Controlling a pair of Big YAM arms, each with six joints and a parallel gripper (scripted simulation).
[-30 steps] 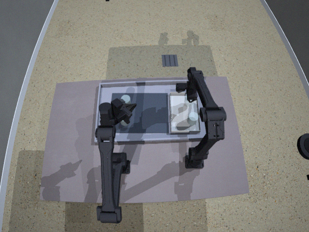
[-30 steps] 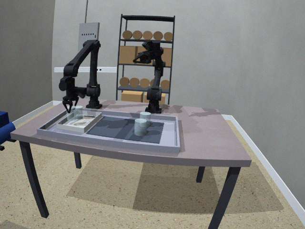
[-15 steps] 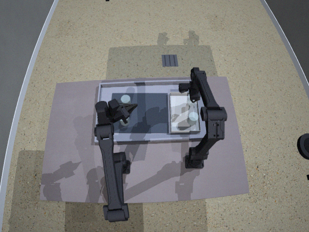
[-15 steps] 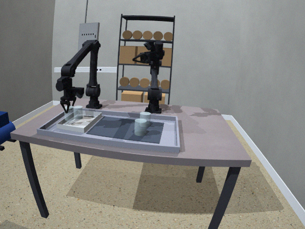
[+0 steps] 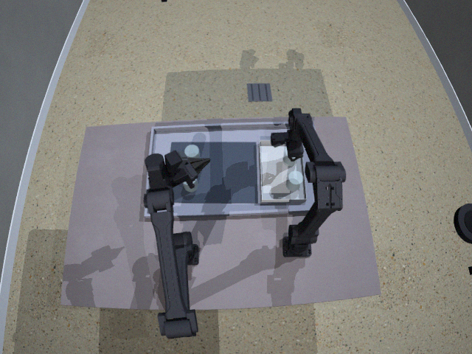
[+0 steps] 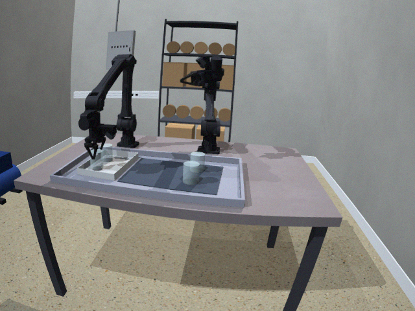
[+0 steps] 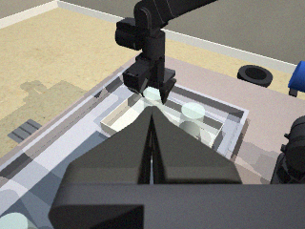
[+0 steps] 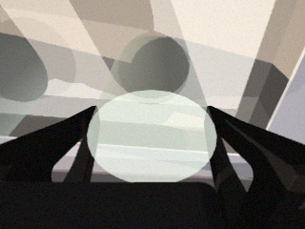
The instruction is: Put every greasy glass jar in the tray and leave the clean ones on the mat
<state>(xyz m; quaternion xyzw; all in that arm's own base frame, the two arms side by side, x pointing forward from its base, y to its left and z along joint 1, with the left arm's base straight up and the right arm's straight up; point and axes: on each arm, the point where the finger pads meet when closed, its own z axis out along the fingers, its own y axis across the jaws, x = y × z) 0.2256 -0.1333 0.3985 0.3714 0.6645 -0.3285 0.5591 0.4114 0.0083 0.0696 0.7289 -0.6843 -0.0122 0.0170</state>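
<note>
The white tray is 50 mm behind my right hand, 40 mm to the left of it and 60 mm below it. From my right hand the other things lie so: dark drying mat (30 mm behind, 360 mm to the left, 70 mm below); then grey basin (20 mm behind, 260 mm to the left, 70 mm below).
</note>
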